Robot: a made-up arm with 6 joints.
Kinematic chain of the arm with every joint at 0, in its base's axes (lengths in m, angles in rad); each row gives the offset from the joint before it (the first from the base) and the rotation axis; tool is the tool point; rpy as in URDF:
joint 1: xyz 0 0 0.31 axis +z
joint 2: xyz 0 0 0 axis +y
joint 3: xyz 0.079 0 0.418 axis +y
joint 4: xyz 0.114 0 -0.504 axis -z
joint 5: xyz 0 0 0 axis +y
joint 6: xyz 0.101 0 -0.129 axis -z
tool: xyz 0 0 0 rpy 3.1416 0 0
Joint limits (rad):
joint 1: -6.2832..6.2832
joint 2: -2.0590..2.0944
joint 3: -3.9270..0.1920
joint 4: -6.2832..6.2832
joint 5: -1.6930..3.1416
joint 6: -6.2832..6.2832
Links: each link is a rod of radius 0.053 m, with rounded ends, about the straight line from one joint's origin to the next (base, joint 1, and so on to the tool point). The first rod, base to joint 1, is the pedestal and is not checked.
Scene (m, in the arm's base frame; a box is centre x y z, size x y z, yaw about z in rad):
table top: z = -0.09
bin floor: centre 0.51 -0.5 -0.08 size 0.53 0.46 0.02 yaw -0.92
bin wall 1: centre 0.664 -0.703 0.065 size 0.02 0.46 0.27 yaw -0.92
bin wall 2: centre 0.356 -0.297 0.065 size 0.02 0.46 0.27 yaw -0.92
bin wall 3: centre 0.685 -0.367 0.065 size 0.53 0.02 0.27 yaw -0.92
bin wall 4: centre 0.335 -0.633 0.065 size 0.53 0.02 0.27 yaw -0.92
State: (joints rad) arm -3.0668 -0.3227 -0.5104 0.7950 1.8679 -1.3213
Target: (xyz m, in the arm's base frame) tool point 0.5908 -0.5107 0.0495
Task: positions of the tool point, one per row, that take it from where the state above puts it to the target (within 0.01 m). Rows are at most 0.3 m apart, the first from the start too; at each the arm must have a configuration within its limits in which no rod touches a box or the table.
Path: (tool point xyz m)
1: -0.3686 -0.2454 0.4280
2: -0.3359 -0.3659 0.5096
3: -0.2531 -0.4749 0.6009
4: -0.1279 -0.5499 0.6999
5: 0.0217 -0.5736 0.8036
6: 0.1682 -0.6747 0.6431
7: 0.3349 -0.6970 0.4569
8: 0.4870 -0.6384 0.2553
9: 0.5908 -0.5107 0.0495

